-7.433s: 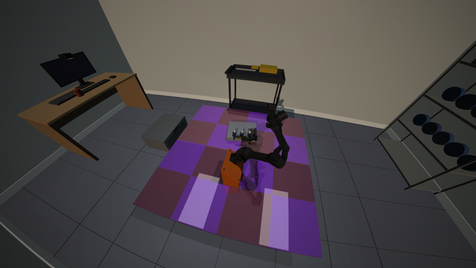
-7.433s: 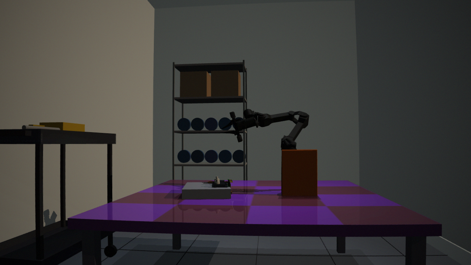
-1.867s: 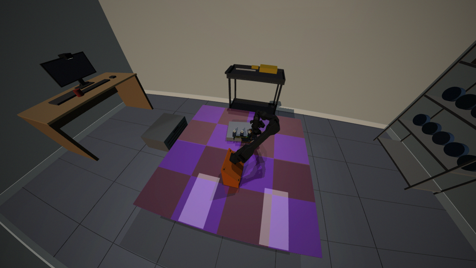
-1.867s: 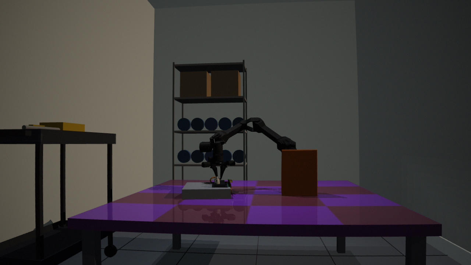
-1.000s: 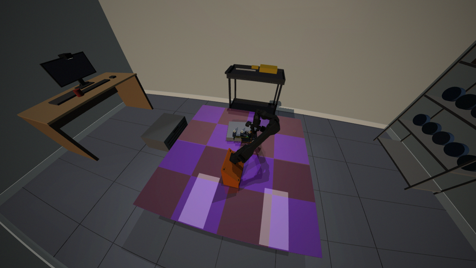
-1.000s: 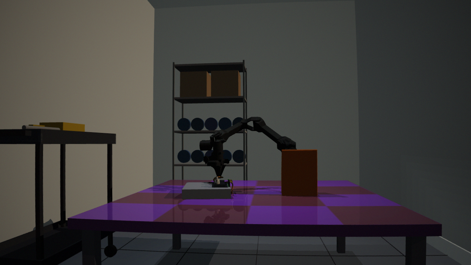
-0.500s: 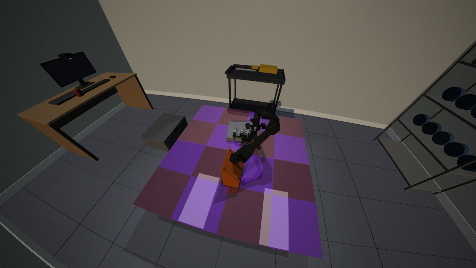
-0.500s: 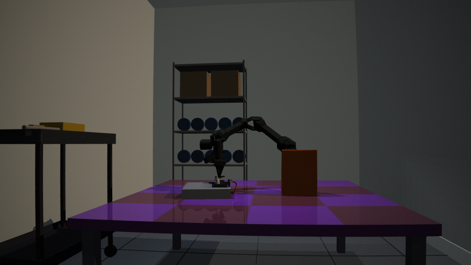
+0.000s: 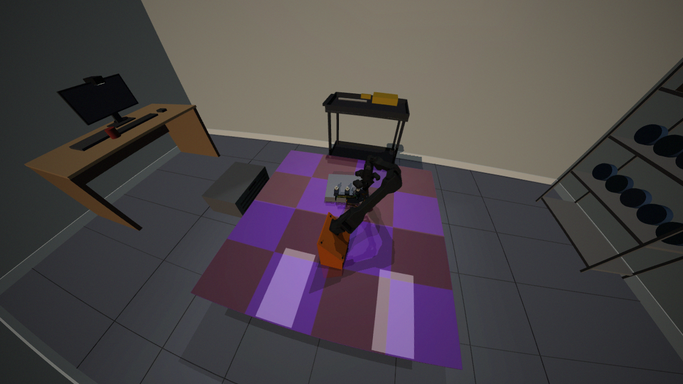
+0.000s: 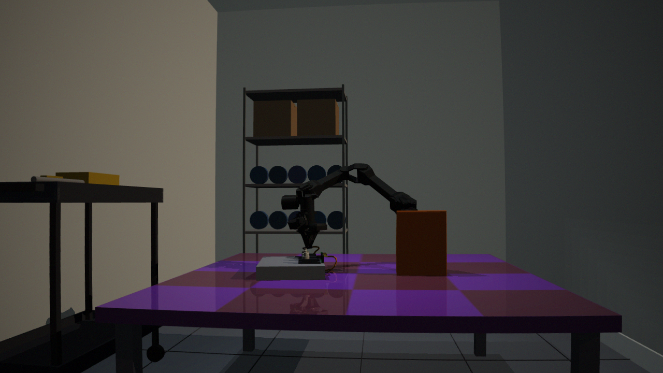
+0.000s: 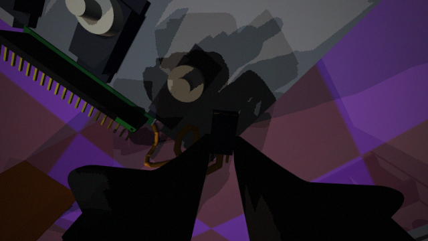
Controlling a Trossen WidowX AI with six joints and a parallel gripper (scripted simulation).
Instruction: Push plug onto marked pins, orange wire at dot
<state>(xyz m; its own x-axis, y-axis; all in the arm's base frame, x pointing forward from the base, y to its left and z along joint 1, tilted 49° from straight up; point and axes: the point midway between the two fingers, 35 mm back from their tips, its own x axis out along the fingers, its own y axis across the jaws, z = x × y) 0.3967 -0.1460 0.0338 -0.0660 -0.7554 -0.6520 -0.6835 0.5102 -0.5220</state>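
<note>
My gripper tip is 6 cm past the green band, 6 cm to the right of it and 1 cm above it.
</note>
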